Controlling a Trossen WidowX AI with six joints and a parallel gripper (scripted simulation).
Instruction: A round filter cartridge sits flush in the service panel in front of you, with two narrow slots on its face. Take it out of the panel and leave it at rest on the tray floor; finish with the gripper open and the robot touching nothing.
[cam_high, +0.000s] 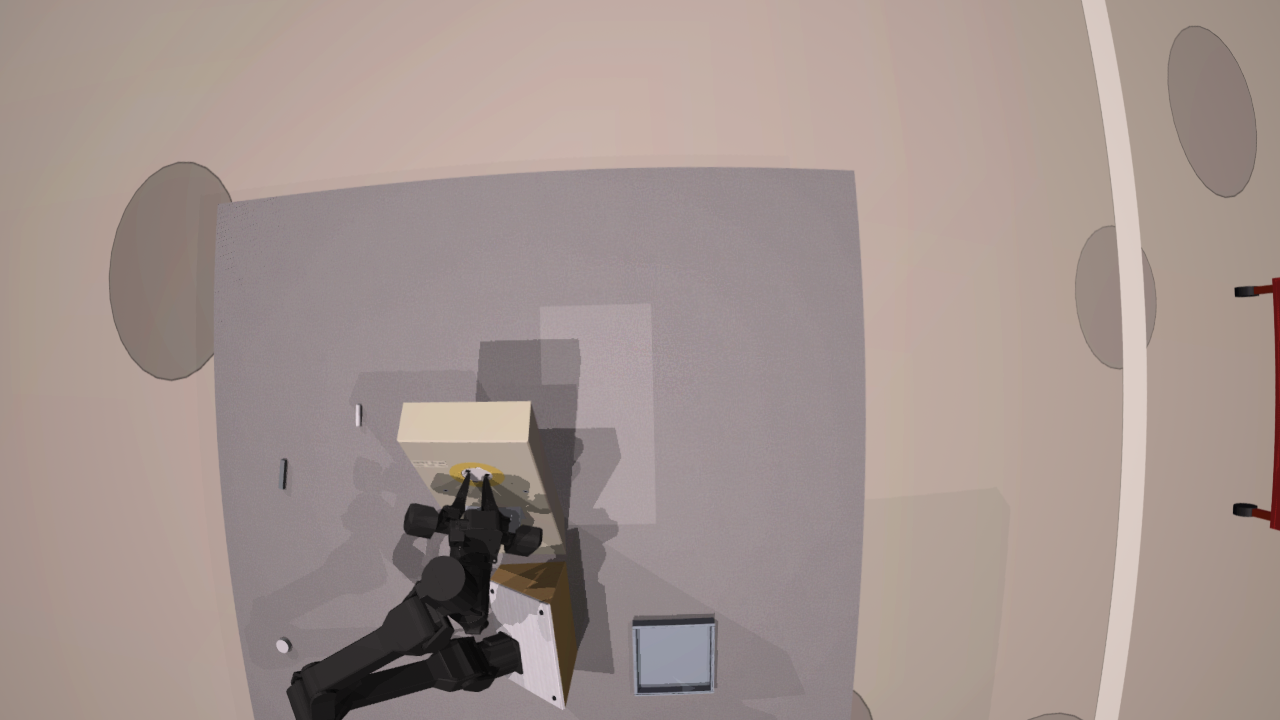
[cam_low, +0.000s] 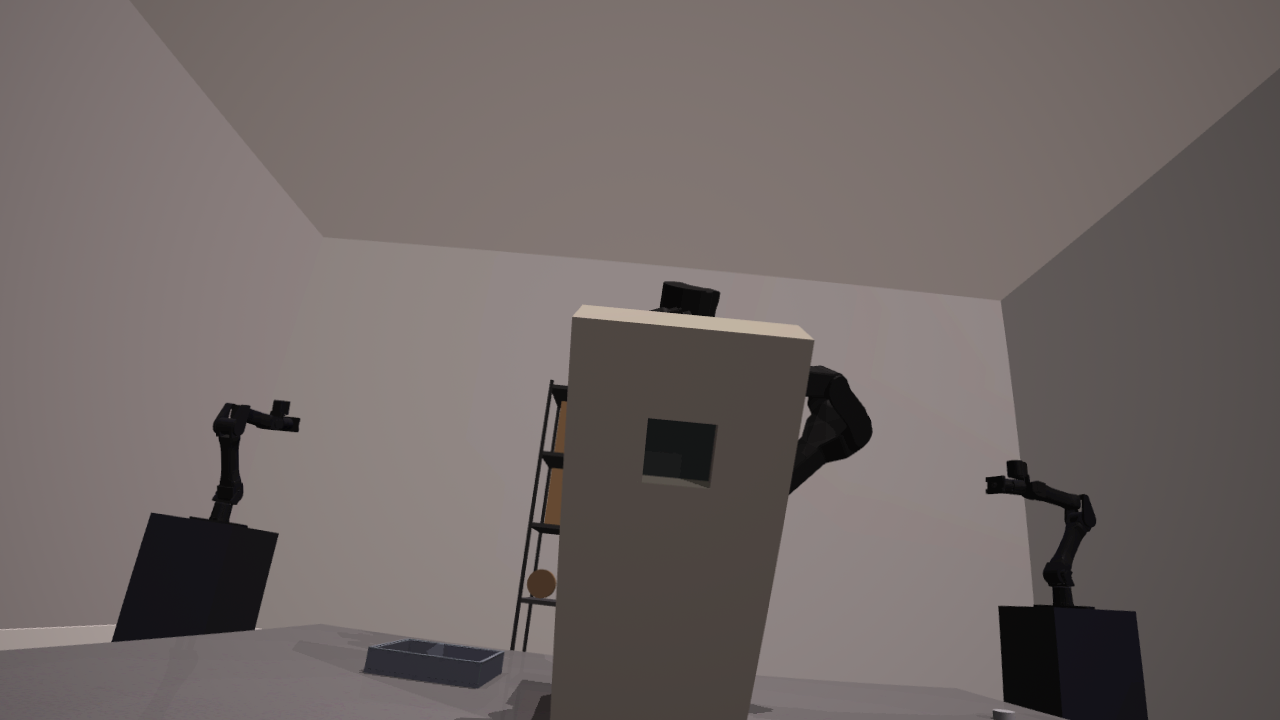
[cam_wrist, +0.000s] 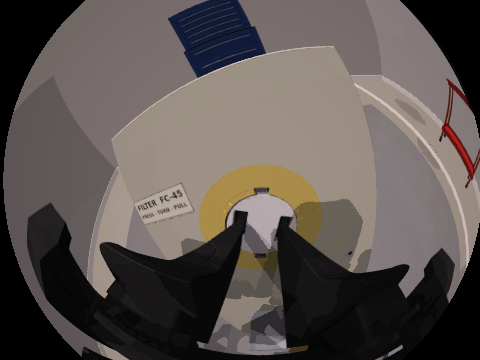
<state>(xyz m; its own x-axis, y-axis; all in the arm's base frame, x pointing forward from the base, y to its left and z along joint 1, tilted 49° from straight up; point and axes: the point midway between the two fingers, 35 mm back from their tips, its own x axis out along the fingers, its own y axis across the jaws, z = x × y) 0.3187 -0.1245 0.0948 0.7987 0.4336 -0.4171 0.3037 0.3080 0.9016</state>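
My gripper tip is now 1 cm short of the filter cartridge and 1 cm above it. The rest, counted from my gripper tip: tray 42 cm behind, 27 cm to the right, 27 cm below.
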